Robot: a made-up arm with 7 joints. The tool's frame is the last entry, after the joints.
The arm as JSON. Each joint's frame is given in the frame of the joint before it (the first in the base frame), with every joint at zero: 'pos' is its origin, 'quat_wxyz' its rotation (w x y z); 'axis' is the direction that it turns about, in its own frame. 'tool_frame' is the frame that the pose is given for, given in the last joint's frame.
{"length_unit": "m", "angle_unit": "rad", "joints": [
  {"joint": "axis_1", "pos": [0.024, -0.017, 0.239], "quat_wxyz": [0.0, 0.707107, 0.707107, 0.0], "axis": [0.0, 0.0, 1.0]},
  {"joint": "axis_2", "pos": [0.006, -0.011, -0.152], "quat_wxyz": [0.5, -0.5, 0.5, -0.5], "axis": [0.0, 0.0, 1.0]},
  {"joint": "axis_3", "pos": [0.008, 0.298, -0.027], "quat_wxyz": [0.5, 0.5, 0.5, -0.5], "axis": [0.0, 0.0, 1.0]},
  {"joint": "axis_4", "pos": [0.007, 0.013, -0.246], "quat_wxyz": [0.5, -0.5, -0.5, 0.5], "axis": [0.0, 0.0, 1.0]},
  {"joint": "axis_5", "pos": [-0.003, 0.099, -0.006], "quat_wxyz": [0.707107, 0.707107, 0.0, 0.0], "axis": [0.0, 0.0, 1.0]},
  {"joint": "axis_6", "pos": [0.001, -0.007, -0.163], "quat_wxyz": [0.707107, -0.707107, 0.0, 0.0], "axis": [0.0, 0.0, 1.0]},
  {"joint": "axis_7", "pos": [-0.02, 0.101, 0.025], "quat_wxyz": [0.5, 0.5, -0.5, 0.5], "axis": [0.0, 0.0, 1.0]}
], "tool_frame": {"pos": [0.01, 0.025, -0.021], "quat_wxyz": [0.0, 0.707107, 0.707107, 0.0]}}
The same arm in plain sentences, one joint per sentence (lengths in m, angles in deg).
The arm has seven revolute joints in a row. What follows holds with every joint at zero, and every direction is one of the base frame's.
Joint 1 is mounted 0.0240 m along +x and 0.0170 m along -y and 0.2390 m along +z from the base frame's origin and rotates about -z.
Joint 2 is mounted 0.0110 m along -x and 0.0060 m along +y and 0.1520 m along +z from joint 1 and rotates about +y.
Joint 3 is mounted 0.0080 m along -x and 0.0270 m along -y and 0.2980 m along +z from joint 2 and rotates about -z.
Joint 4 is mounted 0.0130 m along -x and 0.0070 m along -y and 0.2460 m along +z from joint 3 and rotates about +y.
Joint 5 is mounted 0.0030 m along +x and 0.0060 m along -y and 0.0990 m along +z from joint 4 and rotates about -z.
Joint 6 is mounted 0.0010 m along -x and 0.0070 m along -y and 0.1630 m along +z from joint 5 and rotates about +y.
Joint 7 is mounted 0.0200 m along +x and 0.0250 m along +y and 0.1010 m along +z from joint 6 and rotates about -z.
The tool frame, which is the frame that the pose is given for, is mounted 0.0250 m along +x and 0.0100 m along +y and 0.0210 m along +z from joint 7; its axes are parallel to the base frame's.

